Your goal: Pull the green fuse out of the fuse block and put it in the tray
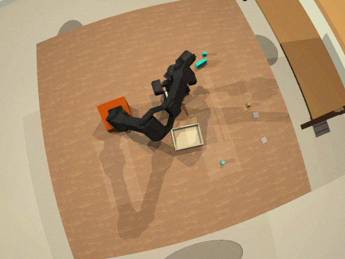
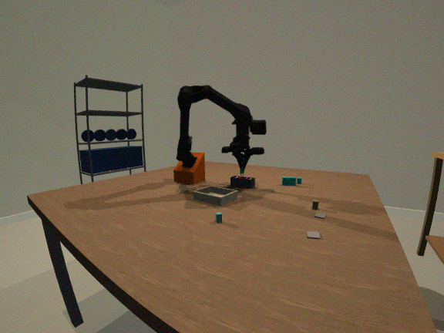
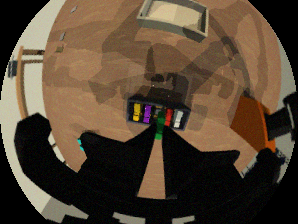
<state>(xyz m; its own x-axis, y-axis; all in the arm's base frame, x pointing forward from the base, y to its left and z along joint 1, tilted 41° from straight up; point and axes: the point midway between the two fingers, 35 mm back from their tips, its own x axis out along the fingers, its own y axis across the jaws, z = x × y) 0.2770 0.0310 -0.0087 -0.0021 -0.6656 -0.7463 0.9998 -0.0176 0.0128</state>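
Now: gripper tip 5 cm above the red fuse and 2 cm past it. Round my gripper tip: purple fuse (5 cm below, 2 cm ahead); then green fuse (1 cm below); then yellow fuse (5 cm below, 4 cm ahead).
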